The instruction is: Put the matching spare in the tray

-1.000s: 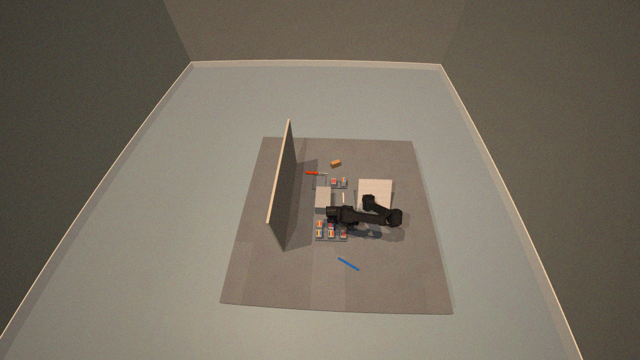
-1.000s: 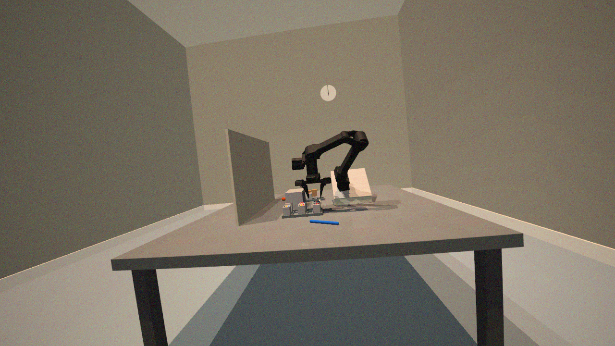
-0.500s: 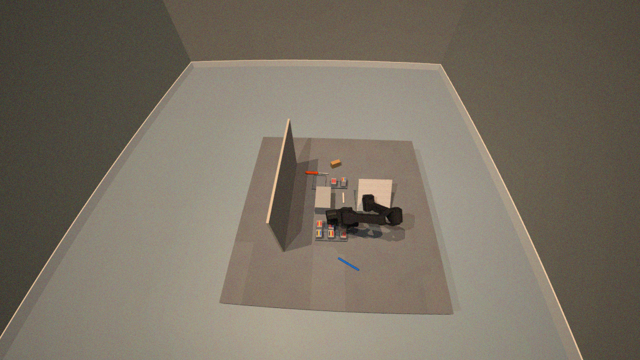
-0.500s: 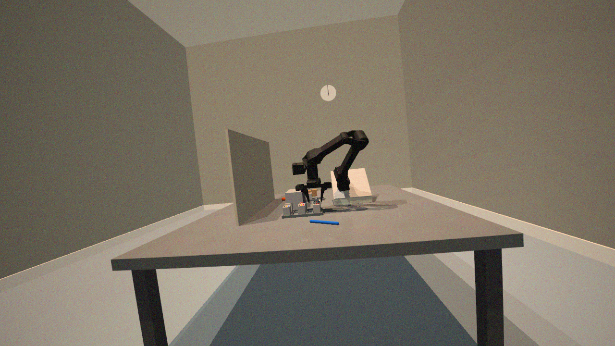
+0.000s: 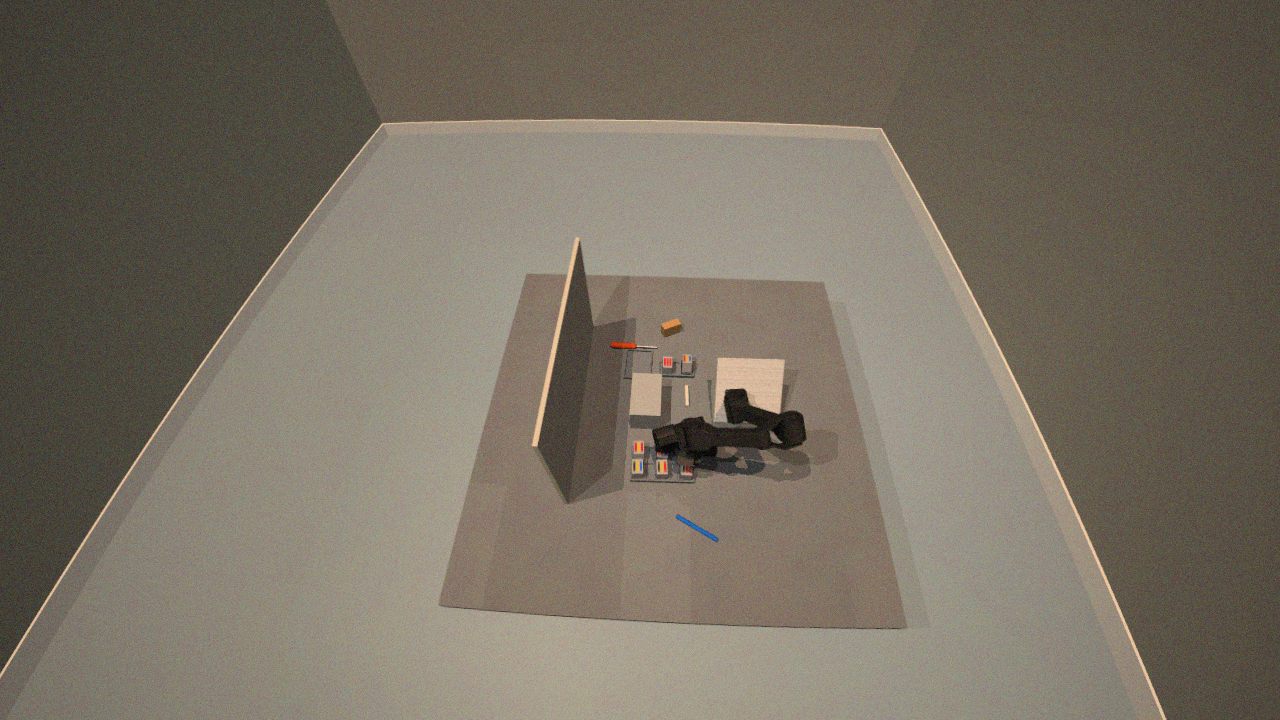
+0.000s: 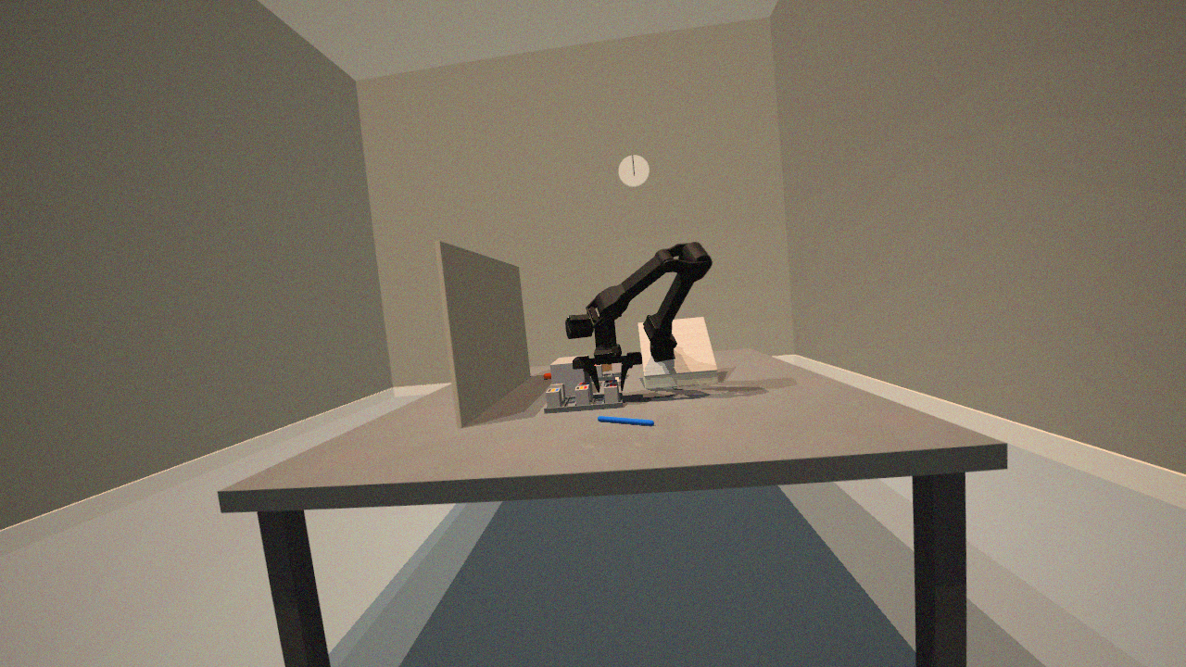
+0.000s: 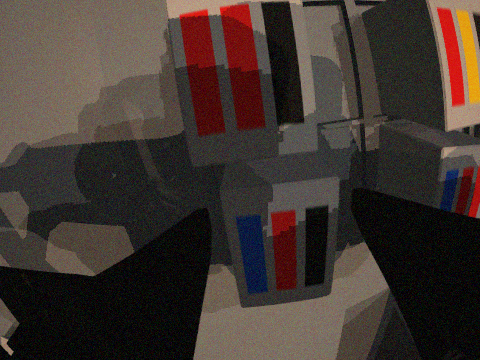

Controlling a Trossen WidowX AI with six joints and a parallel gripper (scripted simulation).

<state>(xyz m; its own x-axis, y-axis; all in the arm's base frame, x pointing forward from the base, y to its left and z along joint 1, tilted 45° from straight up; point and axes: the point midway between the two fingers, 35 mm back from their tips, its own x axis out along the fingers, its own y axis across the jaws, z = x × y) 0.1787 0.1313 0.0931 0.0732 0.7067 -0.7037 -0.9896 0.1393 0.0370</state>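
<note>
My gripper tip is 140 mm short of the wire-edged tray, 370 mm to the left of it and 20 mm above it. The rest, counted from my gripper tip: blue stick (20 mm behind, 230 mm to the left, 20 mm below); then grey mounted unit (120 mm ahead, 180 mm to the right, 30 mm above); then upright panel (350 mm ahead, 210 mm to the right, 200 mm above).
</note>
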